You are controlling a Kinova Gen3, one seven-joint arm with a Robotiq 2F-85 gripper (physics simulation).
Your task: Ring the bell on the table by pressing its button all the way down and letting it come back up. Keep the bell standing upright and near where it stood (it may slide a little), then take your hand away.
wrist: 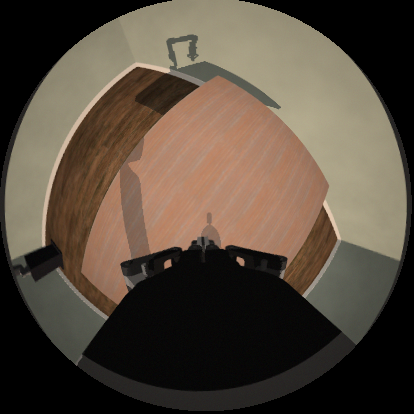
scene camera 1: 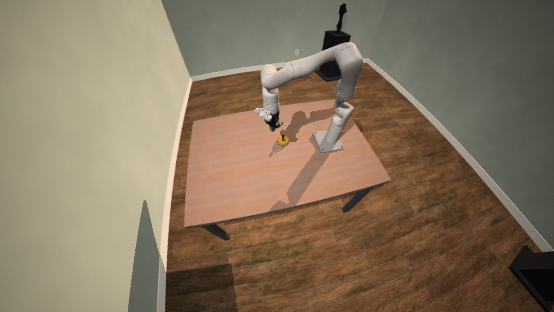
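Seen in the pictures: gripper, between the fingertips: [wrist: 202,243] [scene camera 1: 272,130]; arm's base, origin of its link: [scene camera 1: 330,138].
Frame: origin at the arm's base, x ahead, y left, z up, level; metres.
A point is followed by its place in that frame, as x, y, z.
The yellow bell [scene camera 1: 283,141] @(0.339, -0.092, 0.020) stands upright on the table [scene camera 1: 225,170] @(0.773, -0.040, -0.016) [wrist: 220,160] @(0.649, 0.011, -0.016), with its dark button [scene camera 1: 283,136] @(0.330, -0.114, 0.045) on top. In the wrist view the bell itself is hidden behind the gripper, and a shadow with a narrow tip shows on the table just beyond the fingertips. My gripper [scene camera 1: 276,128] @(0.447, -0.001, 0.257) [wrist: 202,243] @(0.447, -0.001, 0.257) is shut and empty. In the scene view it hangs up and to the left of the bell, raised above the table, with a visible gap between its fingertips and the button.
The arm's grey base plate [scene camera 1: 320,142] @(0.092, 0.003, 0.002) is fixed to the table right of the bell. A black pedestal [scene camera 1: 336,38] with a dark object on it stands behind the table. Another black object [scene camera 1: 537,275] is at the lower right on the floor.
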